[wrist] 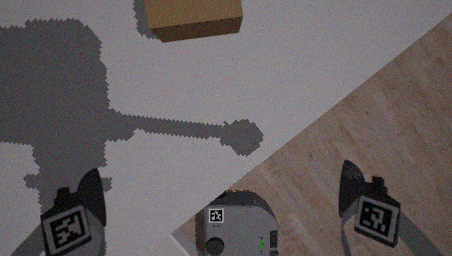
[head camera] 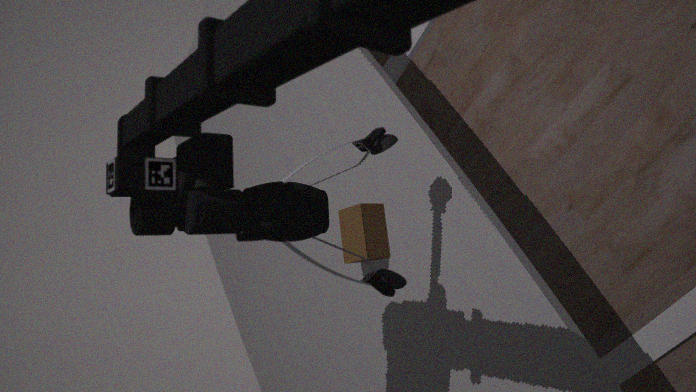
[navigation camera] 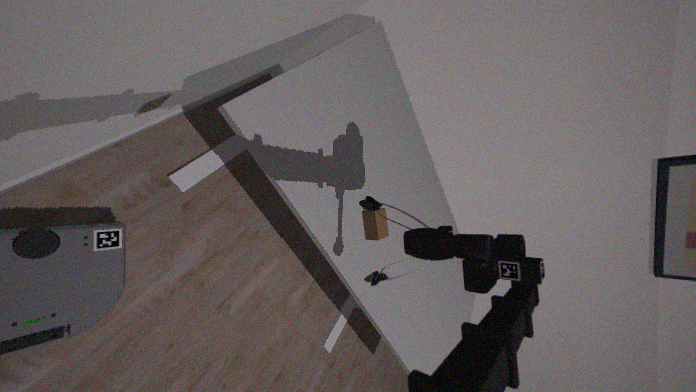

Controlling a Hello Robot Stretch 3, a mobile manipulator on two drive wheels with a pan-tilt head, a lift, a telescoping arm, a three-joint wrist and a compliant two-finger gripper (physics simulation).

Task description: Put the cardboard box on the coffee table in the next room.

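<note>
The cardboard box [head camera: 375, 232] [navigation camera: 374, 225] [wrist: 195, 12], small and tan, stands on a white table [head camera: 300, 325] [navigation camera: 320, 112] [wrist: 310, 60]. My gripper [head camera: 382, 211] [navigation camera: 373, 240] [wrist: 222, 183] is open and empty above the table. In the head view, the box shows between the spread fingers, closer to the lower one. In the wrist view, it lies beyond the fingertips at the top, left of centre and partly cut off by the frame. The fingers are apart from it. A coffee table in another room does not show.
Wooden floor [head camera: 575, 125] [navigation camera: 200, 240] [wrist: 395, 100] runs along the table's long edge. My base [navigation camera: 65, 280] [wrist: 240, 225] is on the floor. A pale wall stands behind the table, with a framed picture [navigation camera: 662, 215] at the right. My arm's shadow falls across the tabletop.
</note>
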